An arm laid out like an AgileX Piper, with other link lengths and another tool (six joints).
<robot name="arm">
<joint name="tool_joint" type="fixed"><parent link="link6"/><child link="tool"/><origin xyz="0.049 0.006 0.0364" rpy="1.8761 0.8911 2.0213"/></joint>
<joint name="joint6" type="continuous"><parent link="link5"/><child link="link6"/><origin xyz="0.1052 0 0.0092"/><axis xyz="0.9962 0 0.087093"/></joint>
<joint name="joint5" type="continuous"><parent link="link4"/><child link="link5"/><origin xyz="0 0 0"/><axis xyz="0 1 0"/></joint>
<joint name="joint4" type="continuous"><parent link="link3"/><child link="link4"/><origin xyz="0.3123 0 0.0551"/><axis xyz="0.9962 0 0.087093"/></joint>
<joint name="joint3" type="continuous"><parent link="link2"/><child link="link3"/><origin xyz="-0.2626 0 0.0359"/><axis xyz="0 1 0"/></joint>
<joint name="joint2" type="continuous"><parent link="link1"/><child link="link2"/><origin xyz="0 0 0"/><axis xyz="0 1 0"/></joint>
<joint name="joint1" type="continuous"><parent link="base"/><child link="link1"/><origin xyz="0 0 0.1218"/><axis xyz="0 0 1"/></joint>
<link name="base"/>
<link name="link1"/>
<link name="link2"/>
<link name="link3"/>
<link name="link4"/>
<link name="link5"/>
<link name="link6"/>
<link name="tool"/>
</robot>
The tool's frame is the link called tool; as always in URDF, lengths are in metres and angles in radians. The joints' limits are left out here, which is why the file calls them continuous.
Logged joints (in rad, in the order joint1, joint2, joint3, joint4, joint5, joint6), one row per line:
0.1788, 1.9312, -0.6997, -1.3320, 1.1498, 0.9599
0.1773, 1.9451, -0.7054, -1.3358, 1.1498, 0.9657
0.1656, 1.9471, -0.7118, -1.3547, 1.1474, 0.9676
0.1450, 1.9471, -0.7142, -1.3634, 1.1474, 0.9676
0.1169, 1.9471, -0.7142, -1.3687, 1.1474, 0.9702
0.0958, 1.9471, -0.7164, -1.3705, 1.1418, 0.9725
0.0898, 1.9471, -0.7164, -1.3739, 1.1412, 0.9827
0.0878, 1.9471, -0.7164, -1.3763, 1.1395, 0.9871
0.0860, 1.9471, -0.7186, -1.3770, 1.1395, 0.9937
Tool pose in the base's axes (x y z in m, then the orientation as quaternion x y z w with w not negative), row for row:
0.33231, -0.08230, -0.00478, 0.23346, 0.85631, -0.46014, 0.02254
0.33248, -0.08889, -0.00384, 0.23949, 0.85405, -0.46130, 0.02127
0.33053, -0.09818, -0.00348, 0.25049, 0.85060, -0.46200, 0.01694
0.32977, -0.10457, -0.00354, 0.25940, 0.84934, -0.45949, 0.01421
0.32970, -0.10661, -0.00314, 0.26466, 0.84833, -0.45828, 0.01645
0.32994, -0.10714, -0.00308, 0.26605, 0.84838, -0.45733, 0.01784
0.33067, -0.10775, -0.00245, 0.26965, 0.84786, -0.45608, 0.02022
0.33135, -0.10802, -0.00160, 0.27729, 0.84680, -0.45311, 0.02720
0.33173, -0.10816, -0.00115, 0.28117, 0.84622, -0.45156, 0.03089
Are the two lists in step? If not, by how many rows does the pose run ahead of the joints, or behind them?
The pose runs 2 rows ahead of the joints: the pose in row i belongs to the joints in row i + 2.
